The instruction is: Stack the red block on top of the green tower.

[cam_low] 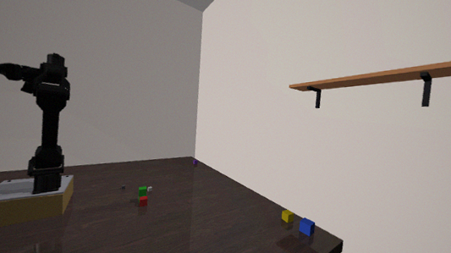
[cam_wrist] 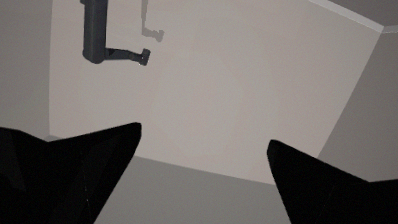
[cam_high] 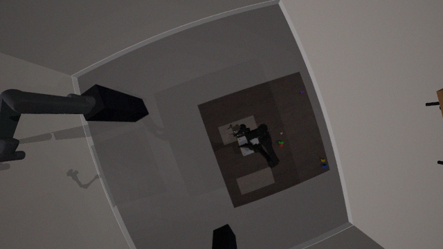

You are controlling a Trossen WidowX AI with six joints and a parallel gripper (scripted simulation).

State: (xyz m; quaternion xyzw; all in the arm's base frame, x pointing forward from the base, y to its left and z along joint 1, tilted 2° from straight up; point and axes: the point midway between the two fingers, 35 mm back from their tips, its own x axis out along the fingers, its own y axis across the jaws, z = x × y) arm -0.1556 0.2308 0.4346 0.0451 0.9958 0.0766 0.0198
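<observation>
The green block is 480 mm below my gripper tip, 470 mm ahead of it and 350 mm to the right of it. Also, from my gripper tip: red block 510 mm below, 470 mm ahead, 380 mm to the right; then purple piece 1010 mm ahead, 510 mm below, 40 mm to the left; then yellow block 870 mm ahead, 830 mm to the right, 510 mm below.
</observation>
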